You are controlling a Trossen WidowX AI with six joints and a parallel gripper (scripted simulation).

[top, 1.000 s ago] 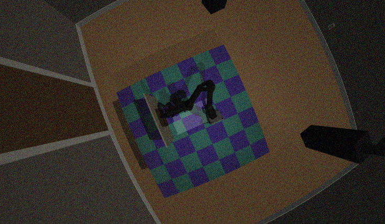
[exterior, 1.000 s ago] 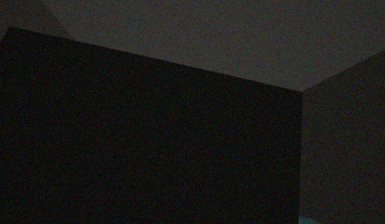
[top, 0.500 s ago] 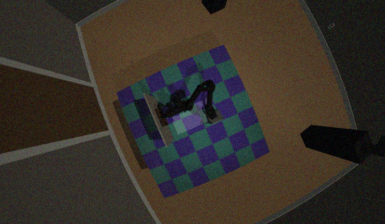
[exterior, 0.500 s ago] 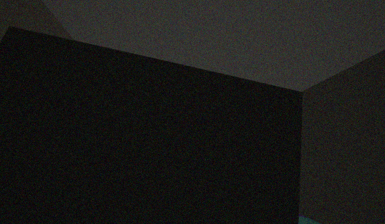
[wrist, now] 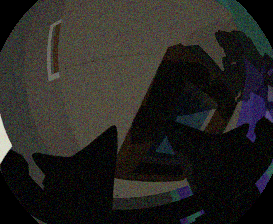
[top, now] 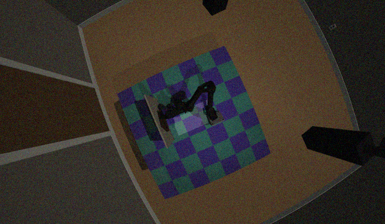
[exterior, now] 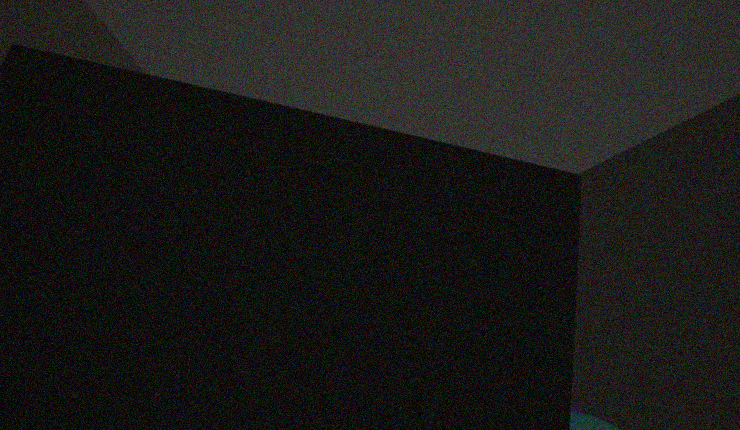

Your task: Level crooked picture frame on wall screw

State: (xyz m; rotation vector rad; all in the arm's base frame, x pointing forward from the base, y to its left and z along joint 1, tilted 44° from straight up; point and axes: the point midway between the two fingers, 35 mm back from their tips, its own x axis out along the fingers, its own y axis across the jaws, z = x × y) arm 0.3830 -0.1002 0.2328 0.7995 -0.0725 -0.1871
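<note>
My gripper tip is now 10 mm short of the dark picture frame, 20 mm to the right of it and 50 mm above it. Round my gripper tip: pale wall panel 20 mm ahead, 70 mm below.
</note>
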